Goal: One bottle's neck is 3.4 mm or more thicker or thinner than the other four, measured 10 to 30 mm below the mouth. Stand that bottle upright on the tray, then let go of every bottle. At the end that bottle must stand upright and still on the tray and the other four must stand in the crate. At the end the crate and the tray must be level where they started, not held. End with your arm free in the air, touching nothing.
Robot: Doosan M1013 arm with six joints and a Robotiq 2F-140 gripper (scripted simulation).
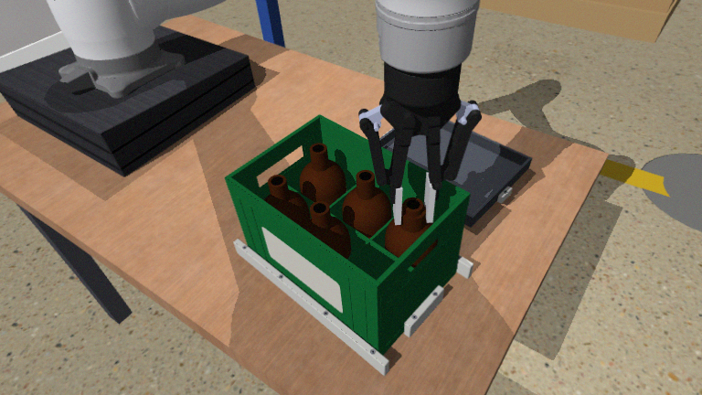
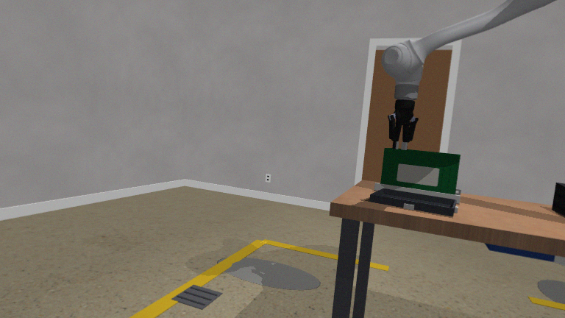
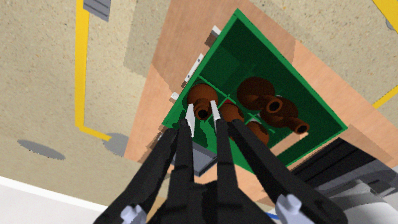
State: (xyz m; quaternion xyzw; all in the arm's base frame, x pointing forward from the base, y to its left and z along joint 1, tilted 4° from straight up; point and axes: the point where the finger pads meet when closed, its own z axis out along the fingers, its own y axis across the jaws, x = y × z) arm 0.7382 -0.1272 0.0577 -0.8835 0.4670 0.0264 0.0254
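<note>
My gripper is now 90 mm past the crate, 20 mm to the left of it and 90 mm above it. From my hand the other things lie so: grey tray: 60 mm behind, 260 mm to the left, 160 mm below.
</note>
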